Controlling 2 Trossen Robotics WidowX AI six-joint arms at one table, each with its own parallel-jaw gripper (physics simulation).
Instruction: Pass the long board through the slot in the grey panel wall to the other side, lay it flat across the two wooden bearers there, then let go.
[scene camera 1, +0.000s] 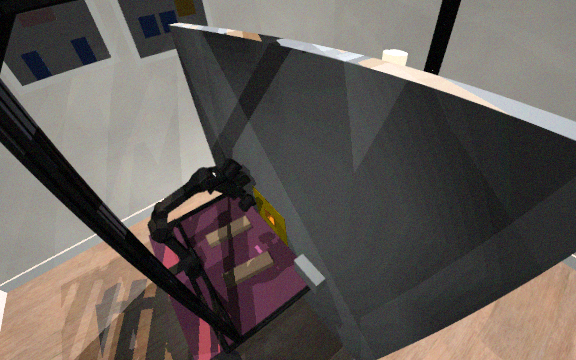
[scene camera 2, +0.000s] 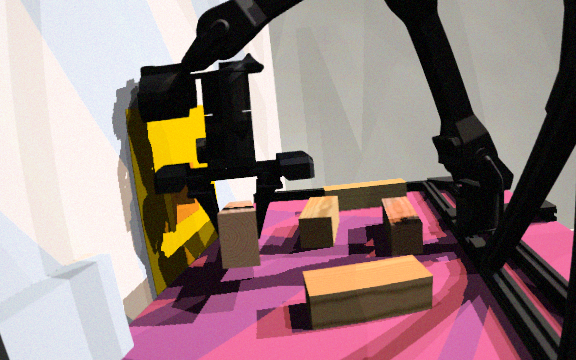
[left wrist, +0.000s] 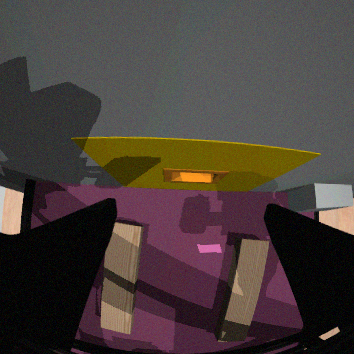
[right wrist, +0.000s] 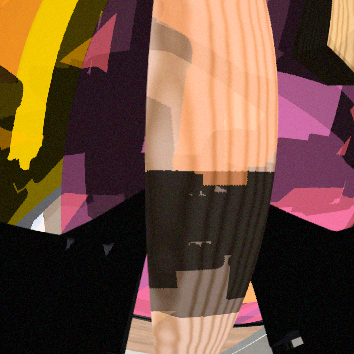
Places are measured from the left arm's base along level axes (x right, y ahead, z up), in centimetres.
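Pixels of known places: left gripper, fingertip midpoint: (left wrist: 194, 210); right gripper, fingertip midpoint: (right wrist: 191, 197); left arm's base, link origin: (scene camera 1: 195, 272); right arm's base, link origin: (scene camera 2: 481, 226).
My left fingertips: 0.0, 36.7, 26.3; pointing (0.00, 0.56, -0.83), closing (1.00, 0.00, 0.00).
Note:
Ahead of a thing's pixels: the offset from my left fingertips to its top centre, as dx, dy, dz. "*": to the spot under its first point.
The long board (scene camera 2: 239, 237) (right wrist: 220, 100) is wooden, its end face toward scene camera 2. My right gripper (scene camera 2: 237, 212) (right wrist: 191, 197) is shut on it from both sides, and the board appears raised a little above the pink table. The grey panel wall (scene camera 1: 425, 175) (left wrist: 200, 75) bears a yellow plate {* +2.8, +11.6, -10.1} (scene camera 2: 175, 142) (left wrist: 150, 150) around the orange-edged slot {* +2.3, +7.1, -20.0} (left wrist: 192, 176). On the other side, two wooden bearers {-10.6, -12.9, -24.4} (scene camera 1: 229, 231) {+14.3, -15.5, -24.4} (scene camera 1: 248, 268) (left wrist: 122, 280) (left wrist: 245, 290) lie roughly parallel, apart. My left gripper (left wrist: 194, 210) is open, above the bearers' side and facing the wall. The board does not show there.
In scene camera 2, wooden blocks {+18.0, +37.2, -24.4} (scene camera 2: 367, 290) {-9.1, +29.9, -23.5} (scene camera 2: 320, 220) {-4.5, +42.7, -23.8} (scene camera 2: 402, 225) {-26.4, +37.5, -23.8} (scene camera 2: 365, 194) lie right of and behind the board. A pale block {* +34.5, +14.5, -19.6} (scene camera 2: 65, 300) stands at the lower left. A grey block {* +35.3, +3.7, -18.2} (scene camera 1: 310, 271) (left wrist: 320, 196) juts from the wall's foot. Black rails edge the table.

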